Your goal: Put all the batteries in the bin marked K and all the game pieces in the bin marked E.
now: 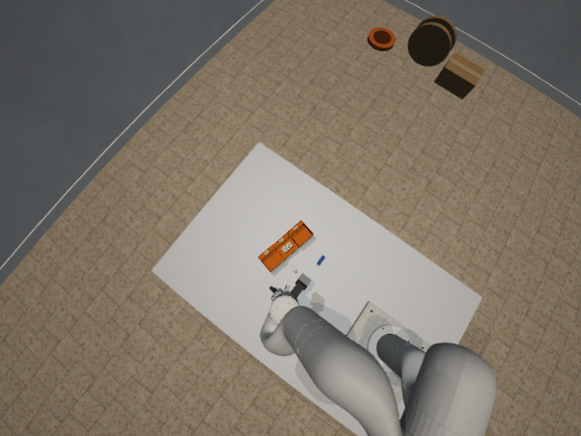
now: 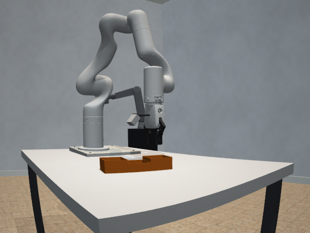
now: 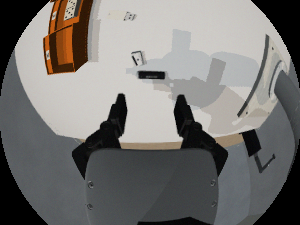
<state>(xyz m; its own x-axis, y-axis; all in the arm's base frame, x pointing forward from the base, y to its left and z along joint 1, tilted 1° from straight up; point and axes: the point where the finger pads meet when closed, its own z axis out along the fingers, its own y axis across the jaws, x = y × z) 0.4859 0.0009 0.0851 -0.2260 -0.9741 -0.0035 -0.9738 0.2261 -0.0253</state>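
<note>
My hand is 9 cm above the black battery. Also, from my hand: blue battery 21 cm to the right, 9 cm below, 7 cm behind; bin 20 cm to the right, 10 cm ahead, 7 cm below.
</note>
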